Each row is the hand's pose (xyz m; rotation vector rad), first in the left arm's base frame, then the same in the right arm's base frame.
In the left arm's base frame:
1: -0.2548 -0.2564 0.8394 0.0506 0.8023 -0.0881
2: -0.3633 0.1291 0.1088 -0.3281 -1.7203 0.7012
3: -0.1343 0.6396 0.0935 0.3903 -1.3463 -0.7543
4: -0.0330 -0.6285 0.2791 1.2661 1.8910 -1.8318
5: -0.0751 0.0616 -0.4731 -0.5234 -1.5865 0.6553
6: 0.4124 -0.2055 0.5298 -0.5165 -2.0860 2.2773
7: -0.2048 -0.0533 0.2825 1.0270 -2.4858 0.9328
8: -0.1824 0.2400 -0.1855 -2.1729 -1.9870 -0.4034
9: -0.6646 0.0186 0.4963 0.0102 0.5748 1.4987
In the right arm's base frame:
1: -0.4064 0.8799 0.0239 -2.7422 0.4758 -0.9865
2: -0.5774 0.3455 0.6398 -1.5234 0.8370 2.5121
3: -0.5274 -0.1904 0.4861 -1.7139 -0.7466 1.4206
4: -0.0320 0.9889 0.6151 -0.4763 -1.2111 -1.9896
5: -0.2383 0.1515 1.1629 1.6869 -0.8123 -2.4147
6: 0.2296 0.5479 0.1940 -0.3813 -1.7908 -2.3009
7: -0.3821 0.5164 0.4942 0.0312 0.5850 2.0463
8: -0.4202 0.1051 0.8616 0.3840 0.6023 -1.7533
9: -0.8554 0.6480 0.3494 -1.8214 2.4879 -0.3525

